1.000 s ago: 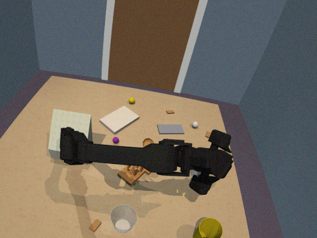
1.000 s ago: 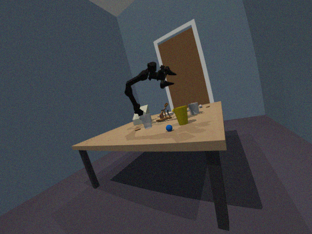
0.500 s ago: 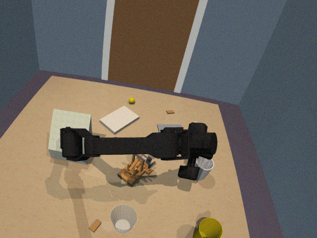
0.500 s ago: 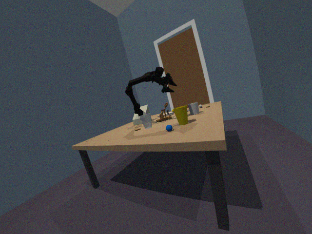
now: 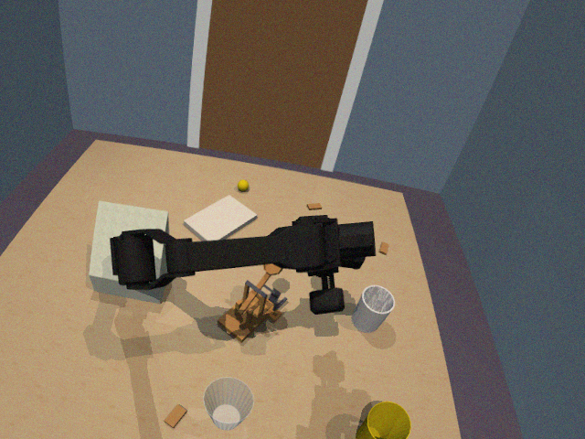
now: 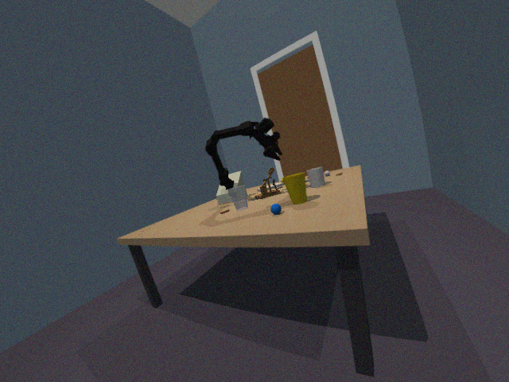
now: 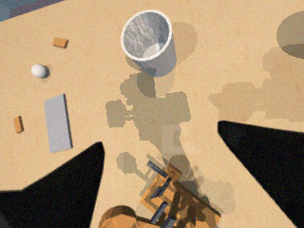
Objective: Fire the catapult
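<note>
Now: the wooden catapult 140 mm below my gripper tip, 110 mm behind it and 40 mm to the left of it. From my gripper tip the other things lie so: white mug: 180 mm below, 170 mm ahead, 30 mm to the left; then yellow mug: 300 mm to the right, 180 mm below, 110 mm ahead; then see-through cup: 240 mm to the right, 200 mm behind, 180 mm below.
</note>
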